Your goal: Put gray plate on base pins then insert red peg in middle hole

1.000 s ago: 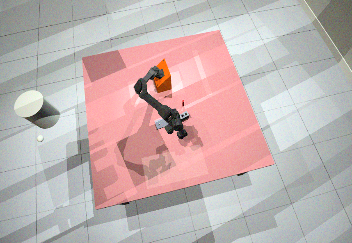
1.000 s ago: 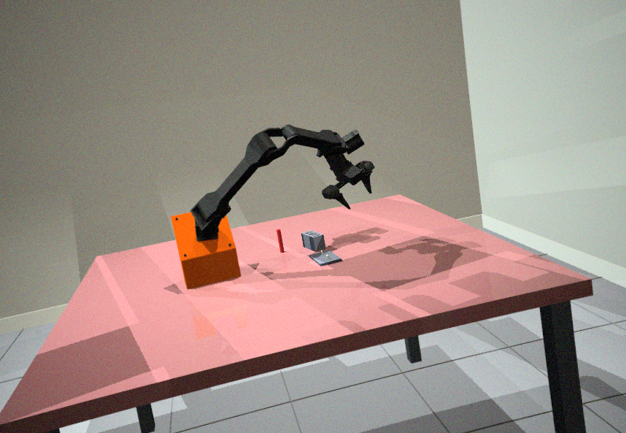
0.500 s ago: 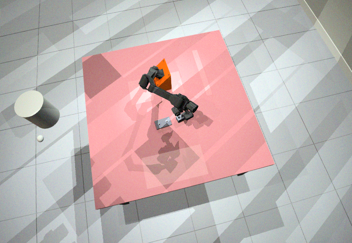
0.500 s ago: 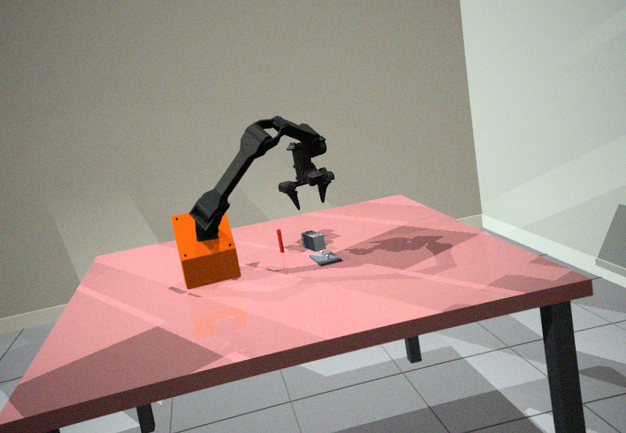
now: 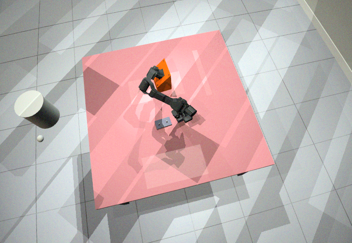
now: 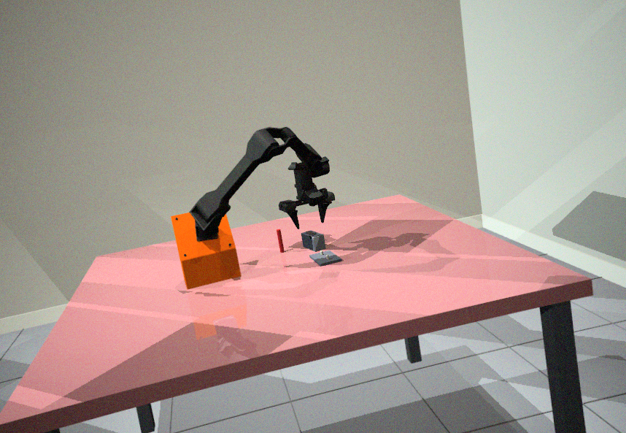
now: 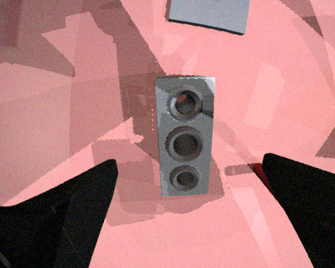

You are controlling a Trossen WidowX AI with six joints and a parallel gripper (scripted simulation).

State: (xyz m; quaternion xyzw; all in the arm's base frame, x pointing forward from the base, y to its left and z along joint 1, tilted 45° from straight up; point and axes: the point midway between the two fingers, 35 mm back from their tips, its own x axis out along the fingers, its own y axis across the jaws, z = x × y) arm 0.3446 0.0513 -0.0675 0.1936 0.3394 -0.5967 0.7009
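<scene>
Now: gripper tip 40 mm above the gray plate. From my gripper tip the other things lie so: red peg 110 mm behind, 30 mm to the left, 40 mm below.
</scene>
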